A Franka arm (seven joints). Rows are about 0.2 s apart.
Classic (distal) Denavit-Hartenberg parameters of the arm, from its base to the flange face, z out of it. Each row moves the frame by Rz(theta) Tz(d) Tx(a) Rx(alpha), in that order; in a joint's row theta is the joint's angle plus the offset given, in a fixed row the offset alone. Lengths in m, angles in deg.
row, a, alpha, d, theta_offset
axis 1, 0, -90, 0.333, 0
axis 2, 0, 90, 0, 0
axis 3, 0.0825, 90, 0.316, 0
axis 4, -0.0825, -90, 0, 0
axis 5, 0, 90, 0.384, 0
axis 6, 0.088, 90, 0, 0
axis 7, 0, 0, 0.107, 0
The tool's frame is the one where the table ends.
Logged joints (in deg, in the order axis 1, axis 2, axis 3, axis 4, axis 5, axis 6, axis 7), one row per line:
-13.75 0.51 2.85 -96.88 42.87 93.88 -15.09
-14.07 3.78 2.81 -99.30 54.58 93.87 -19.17
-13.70 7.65 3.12 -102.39 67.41 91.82 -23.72
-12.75 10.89 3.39 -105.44 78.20 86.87 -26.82
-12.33 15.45 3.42 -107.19 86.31 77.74 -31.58
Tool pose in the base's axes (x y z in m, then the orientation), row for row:
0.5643 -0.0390 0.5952 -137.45 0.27 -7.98
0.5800 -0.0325 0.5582 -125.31 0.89 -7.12
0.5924 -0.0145 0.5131 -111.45 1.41 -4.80
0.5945 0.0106 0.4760 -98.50 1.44 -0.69
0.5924 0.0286 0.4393 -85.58 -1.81 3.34
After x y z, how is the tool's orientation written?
As a rotation vector, in degrees.
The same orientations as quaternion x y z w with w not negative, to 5 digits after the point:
-0.93101 0.00183 -0.05405 0.36096
-0.88762 0.00630 -0.05043 0.45776
-0.82606 0.01045 -0.03558 0.56236
-0.75754 0.01107 -0.00531 0.65267
-0.67918 -0.01436 0.02651 0.73335

